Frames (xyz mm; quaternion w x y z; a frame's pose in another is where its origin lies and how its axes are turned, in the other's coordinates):
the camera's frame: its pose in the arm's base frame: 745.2 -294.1 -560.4 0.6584 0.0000 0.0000 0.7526
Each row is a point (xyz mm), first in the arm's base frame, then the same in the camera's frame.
Working: the arm's base frame: its pose in the camera's frame: 390.5 699.5 560.4 0.6584 0.0000 0.0000 -0.7526

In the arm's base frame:
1: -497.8 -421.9 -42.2
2: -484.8 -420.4 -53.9
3: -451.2 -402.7 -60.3
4: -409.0 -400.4 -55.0
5: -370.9 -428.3 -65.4
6: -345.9 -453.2 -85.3
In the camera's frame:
1: 38.6 1249.0 518.2
2: 38.3 1235.9 506.5
3: 51.4 1200.2 500.1
4: 48.1 1158.1 505.4
5: 15.4 1124.0 495.0
6: -12.6 1102.6 475.1

